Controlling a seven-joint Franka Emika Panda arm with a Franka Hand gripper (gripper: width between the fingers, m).
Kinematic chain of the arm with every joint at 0, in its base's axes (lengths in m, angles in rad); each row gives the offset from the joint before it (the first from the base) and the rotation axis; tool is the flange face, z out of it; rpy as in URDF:
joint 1: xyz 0 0 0.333 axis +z
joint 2: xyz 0 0 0 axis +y
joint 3: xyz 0 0 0.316 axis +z
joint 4: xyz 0.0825 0 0 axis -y
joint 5: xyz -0.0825 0 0.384 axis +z
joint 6: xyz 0 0 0 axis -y
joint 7: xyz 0.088 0 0 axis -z
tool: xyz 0 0 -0.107 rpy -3.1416 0 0
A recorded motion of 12 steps. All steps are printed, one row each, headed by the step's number.
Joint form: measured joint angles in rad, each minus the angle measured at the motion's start. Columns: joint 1, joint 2, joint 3, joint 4, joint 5, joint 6, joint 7.
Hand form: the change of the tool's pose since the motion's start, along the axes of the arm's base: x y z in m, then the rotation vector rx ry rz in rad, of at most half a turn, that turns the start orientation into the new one. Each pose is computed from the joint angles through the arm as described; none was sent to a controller.
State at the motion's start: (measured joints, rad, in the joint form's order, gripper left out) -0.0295 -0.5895 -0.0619 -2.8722 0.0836 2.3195 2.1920
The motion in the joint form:
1: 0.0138 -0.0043 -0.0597 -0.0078 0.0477 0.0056 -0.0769
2: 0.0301 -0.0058 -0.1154 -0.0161 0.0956 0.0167 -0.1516
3: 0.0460 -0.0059 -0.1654 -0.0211 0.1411 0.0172 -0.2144
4: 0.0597 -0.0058 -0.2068 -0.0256 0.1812 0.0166 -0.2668
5: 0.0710 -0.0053 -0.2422 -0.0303 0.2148 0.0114 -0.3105
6: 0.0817 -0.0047 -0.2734 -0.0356 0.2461 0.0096 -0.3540
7: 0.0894 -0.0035 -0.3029 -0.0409 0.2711 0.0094 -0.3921
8: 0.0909 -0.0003 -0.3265 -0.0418 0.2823 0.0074 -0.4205
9: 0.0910 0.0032 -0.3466 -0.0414 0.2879 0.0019 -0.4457
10: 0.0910 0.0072 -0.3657 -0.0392 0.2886 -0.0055 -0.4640
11: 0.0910 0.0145 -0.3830 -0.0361 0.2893 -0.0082 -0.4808
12: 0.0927 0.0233 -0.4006 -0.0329 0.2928 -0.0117 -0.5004
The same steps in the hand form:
1: -0.0027 -0.0111 -0.0022 0.0650 -0.0143 0.0089
2: -0.0051 -0.0203 -0.0053 0.1257 -0.0344 0.0193
3: -0.0076 -0.0276 -0.0087 0.1831 -0.0475 0.0245
4: -0.0099 -0.0332 -0.0120 0.2321 -0.0595 0.0275
5: -0.0126 -0.0375 -0.0157 0.2752 -0.0658 0.0297
6: -0.0150 -0.0409 -0.0194 0.3128 -0.0753 0.0350
7: -0.0176 -0.0449 -0.0232 0.3443 -0.0848 0.0369
8: -0.0193 -0.0499 -0.0258 0.3630 -0.0914 0.0378
9: -0.0209 -0.0544 -0.0281 0.3775 -0.0945 0.0420
10: -0.0222 -0.0589 -0.0300 0.3891 -0.0947 0.0440
11: -0.0229 -0.0635 -0.0321 0.3970 -0.0958 0.0441
12: -0.0236 -0.0676 -0.0347 0.4069 -0.0962 0.0461

